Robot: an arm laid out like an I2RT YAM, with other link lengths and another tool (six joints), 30 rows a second.
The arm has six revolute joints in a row. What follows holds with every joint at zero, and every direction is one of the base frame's. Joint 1 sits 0.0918 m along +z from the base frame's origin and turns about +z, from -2.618 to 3.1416 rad. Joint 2 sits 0.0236 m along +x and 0.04 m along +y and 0.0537 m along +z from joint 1 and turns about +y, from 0 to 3.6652 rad. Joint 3 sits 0.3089 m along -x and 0.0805 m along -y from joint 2 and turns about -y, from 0 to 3.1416 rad. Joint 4 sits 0.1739 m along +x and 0.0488 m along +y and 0.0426 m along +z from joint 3 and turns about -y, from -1.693 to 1.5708 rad. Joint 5 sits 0.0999 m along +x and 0.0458 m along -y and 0.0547 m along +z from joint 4 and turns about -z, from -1.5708 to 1.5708 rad. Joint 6 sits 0.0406 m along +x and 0.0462 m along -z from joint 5 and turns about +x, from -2.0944 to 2.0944 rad. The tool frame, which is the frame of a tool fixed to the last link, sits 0.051 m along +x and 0.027 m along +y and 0.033 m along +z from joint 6; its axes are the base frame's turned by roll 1.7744, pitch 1.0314 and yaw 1.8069 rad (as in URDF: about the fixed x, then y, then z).
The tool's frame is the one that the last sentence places.
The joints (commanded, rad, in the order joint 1, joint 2, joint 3, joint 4, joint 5, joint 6), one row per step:
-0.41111, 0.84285, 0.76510, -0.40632, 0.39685, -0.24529
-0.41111, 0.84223, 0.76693, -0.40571, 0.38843, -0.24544
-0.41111, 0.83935, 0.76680, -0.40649, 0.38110, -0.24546
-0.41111, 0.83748, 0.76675, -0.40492, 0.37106, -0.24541
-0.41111, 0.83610, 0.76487, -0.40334, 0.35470, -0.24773
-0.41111, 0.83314, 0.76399, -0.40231, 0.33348, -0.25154
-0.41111, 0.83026, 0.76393, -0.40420, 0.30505, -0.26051
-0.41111, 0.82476, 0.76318, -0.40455, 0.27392, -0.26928
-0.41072, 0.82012, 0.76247, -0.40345, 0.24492, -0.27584
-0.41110, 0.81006, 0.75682, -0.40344, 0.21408, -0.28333
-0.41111, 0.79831, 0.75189, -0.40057, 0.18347, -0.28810
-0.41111, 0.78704, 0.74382, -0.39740, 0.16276, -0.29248
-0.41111, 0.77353, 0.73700, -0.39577, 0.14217, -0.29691
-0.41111, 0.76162, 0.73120, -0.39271, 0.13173, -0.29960
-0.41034, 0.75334, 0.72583, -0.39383, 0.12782, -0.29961
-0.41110, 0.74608, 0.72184, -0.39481, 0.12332, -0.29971
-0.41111, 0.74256, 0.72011, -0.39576, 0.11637, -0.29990
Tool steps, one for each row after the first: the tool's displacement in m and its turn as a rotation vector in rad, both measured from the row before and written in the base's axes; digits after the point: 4 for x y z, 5 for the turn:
0.0003, 0.0008, 0.0009, 0.00227, -0.00426, 0.00752
-0.0003, 0.0009, 0.0003, 0.00230, -0.00315, 0.00651
0.0002, 0.0010, 0.0006, 0.00290, -0.00498, 0.00890
0.0004, 0.0016, -0.0003, 0.00499, -0.00245, 0.01554
0.0003, 0.0022, 0.0002, 0.00521, -0.00426, 0.02052
0.0004, 0.0031, -0.0002, 0.00562, -0.00039, 0.02920
0.0000, 0.0035, 0.0003, 0.00525, -0.00436, 0.03157
0.0001, 0.0033, 0.0006, 0.00535, -0.00598, 0.02916
-0.0011, 0.0039, -0.0006, 0.00544, -0.00533, 0.03050
-0.0013, 0.0039, 0.0006, 0.00490, -0.01168, 0.02957
-0.0016, 0.0030, -0.0006, 0.00234, -0.00714, 0.02056
-0.0021, 0.0032, -0.0002, 0.00129, -0.00890, 0.02051
-0.0019, 0.0020, 0.0002, -0.00177, -0.00883, 0.01060
-0.0015, 0.0012, -0.0010, 0.00075, -0.00228, 0.00434
-0.0014, 0.0009, -0.0006, 0.00069, -0.00278, 0.00339
-0.0006, 0.0010, -0.0003, 0.00211, -0.00181, 0.00642

